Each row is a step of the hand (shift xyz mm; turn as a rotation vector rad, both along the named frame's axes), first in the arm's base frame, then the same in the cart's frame.
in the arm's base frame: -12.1 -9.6 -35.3 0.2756 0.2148 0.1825
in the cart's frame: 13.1 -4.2 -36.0 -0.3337 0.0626 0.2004
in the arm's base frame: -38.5 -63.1 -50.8 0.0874 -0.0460 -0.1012
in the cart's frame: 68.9 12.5 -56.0 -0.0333 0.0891 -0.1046
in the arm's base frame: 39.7 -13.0 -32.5 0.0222 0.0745 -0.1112
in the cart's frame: -20.0 35.8 -33.4 -0.0760 -0.0415 -0.1045
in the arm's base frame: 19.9 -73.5 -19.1 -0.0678 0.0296 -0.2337
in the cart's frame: 38.1 63.8 -25.2 0.0108 -0.0829 -0.2304
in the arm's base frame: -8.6 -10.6 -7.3 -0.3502 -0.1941 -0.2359
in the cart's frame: 13.1 0.6 -8.2 0.3668 -0.1339 -0.2519
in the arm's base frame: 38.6 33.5 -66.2 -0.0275 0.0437 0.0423
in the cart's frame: -54.9 1.1 -63.1 -0.0100 -0.0475 0.0458
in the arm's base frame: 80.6 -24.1 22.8 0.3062 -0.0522 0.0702
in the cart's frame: -36.7 76.3 20.8 -0.1690 0.2617 0.0659
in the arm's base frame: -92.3 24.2 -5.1 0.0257 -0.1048 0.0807
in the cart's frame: 45.8 -83.8 -3.1 0.0629 0.0953 0.0716
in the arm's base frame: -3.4 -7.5 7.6 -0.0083 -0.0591 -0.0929
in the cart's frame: 8.2 3.1 6.9 0.0426 0.0292 -0.0976
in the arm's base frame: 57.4 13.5 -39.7 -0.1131 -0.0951 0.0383
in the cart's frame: -51.8 30.0 -38.3 0.1490 -0.0144 0.0300
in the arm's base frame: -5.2 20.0 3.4 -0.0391 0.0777 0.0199
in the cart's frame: -10.6 -17.3 5.1 -0.0279 -0.0806 0.0264
